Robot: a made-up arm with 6 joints.
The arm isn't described. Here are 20 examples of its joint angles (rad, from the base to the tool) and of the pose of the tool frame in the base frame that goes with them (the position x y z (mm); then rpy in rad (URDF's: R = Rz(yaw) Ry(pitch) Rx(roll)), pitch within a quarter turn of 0, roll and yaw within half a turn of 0).
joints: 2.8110 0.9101 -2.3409 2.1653 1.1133 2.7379
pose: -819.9 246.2 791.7 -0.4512 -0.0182 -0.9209
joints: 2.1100 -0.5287 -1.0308 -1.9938 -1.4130 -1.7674
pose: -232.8 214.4 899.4 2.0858 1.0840 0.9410
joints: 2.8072 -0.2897 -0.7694 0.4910 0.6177 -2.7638
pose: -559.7 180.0 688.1 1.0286 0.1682 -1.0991
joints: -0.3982 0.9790 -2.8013 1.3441 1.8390 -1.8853
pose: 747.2 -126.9 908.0 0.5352 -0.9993 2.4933
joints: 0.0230 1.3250 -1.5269 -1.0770 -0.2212 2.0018
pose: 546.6 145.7 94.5 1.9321 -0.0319 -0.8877
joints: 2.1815 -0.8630 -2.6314 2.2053 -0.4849 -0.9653
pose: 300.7 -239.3 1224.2 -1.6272 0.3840 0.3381
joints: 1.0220 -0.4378 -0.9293 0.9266 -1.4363 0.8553
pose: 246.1 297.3 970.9 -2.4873 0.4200 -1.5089
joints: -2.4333 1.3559 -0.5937 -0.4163 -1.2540 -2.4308
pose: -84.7 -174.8 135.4 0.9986 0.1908 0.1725
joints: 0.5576 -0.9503 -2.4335 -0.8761 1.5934 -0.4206
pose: -233.6 -218.2 1283.6 -0.5205 -1.3031 1.7470
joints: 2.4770 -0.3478 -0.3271 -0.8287 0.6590 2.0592
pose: -356.6 258.2 453.1 1.6717 -0.4942 1.0578
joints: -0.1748 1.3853 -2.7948 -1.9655 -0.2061 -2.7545
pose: 824.0 -20.5 541.7 2.9044 0.0304 -1.5573
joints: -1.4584 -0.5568 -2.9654 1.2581 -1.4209 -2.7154
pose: -112.3 375.3 1084.7 -3.1054 -0.7829 1.3129
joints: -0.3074 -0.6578 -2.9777 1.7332 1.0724 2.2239
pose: -463.1 234.1 1244.6 -2.7774 0.1210 0.1240
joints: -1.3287 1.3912 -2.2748 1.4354 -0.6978 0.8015
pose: 86.4 -739.3 396.5 2.6985 0.2127 2.5068
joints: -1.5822 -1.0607 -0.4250 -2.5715 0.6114 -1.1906
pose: 10.8 -399.8 823.8 -2.4360 0.8825 -2.9180
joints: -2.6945 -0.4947 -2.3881 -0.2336 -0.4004 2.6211
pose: 182.5 19.0 1376.5 -1.5485 -0.1581 2.8447
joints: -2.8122 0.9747 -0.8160 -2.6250 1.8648 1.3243
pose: -419.5 -49.7 136.2 -0.1637 0.3215 -1.7925
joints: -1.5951 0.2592 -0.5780 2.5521 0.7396 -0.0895
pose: 6.4 -459.6 304.9 2.0114 0.9503 2.5279
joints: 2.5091 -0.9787 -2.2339 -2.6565 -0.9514 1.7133
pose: 142.5 -143.2 1195.6 -0.6842 -0.0775 -1.6293
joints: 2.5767 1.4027 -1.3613 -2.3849 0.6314 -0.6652
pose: -314.0 212.2 -32.9 1.9941 0.4416 -0.5508
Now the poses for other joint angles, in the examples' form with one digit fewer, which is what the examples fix.
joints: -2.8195 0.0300 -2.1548 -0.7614 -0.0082 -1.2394
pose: -394 -211 1277 -0.604 0.364 -1.483
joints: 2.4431 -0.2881 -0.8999 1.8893 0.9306 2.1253
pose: -484 373 784 -0.011 0.523 -1.409
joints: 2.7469 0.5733 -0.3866 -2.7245 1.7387 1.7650
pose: -291 210 205 0.003 -0.119 -2.377
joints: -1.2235 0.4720 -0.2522 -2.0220 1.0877 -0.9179
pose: 36 -197 181 2.533 0.349 2.017
